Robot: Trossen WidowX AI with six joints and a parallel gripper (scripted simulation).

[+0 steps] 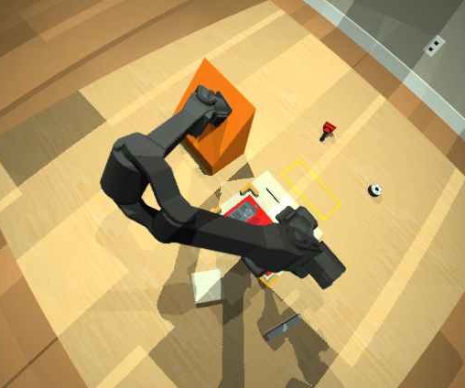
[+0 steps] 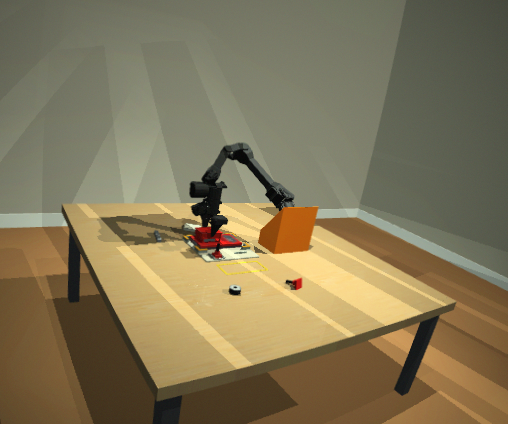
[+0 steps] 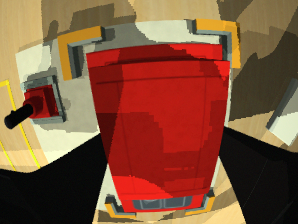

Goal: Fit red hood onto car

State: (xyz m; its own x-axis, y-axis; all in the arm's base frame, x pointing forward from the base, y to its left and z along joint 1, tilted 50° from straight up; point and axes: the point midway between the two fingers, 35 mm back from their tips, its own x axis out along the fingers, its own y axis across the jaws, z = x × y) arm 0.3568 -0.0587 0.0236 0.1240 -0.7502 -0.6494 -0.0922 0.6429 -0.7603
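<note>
The red hood is 1 cm above my gripper tip. From my gripper tip the other things lie so: grey bar (19 cm ahead, 8 cm to the right, 5 cm below); grey engine block (3 cm below); white pad (19 cm to the right, 5 cm below).
</note>
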